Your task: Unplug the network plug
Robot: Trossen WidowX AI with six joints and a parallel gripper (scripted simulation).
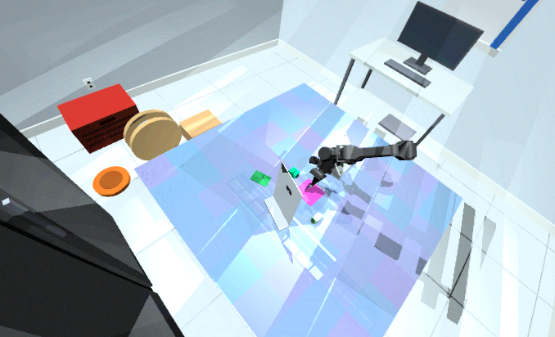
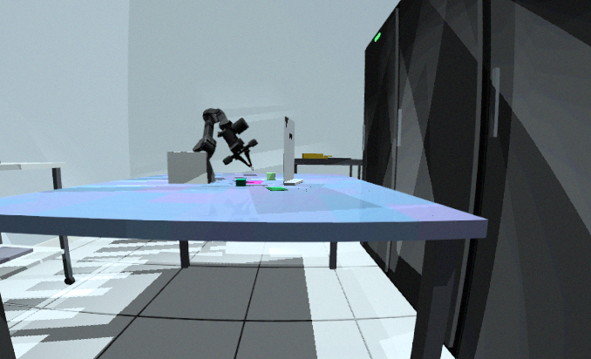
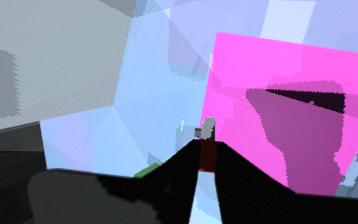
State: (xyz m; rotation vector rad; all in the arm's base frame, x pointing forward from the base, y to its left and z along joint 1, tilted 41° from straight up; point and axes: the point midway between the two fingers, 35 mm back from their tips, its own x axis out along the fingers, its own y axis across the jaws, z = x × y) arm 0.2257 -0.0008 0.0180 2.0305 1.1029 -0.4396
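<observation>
Right now my gripper tip is 10 mm past the flat magenta square and 80 mm above it. From my gripper tip the other things lie so: cyan cube (30 mm behind, 130 mm to the right, 60 mm below); then plug (right at my gripper tip); then grey upright panel (190 mm ahead, 20 mm to the right, 60 mm above).
</observation>
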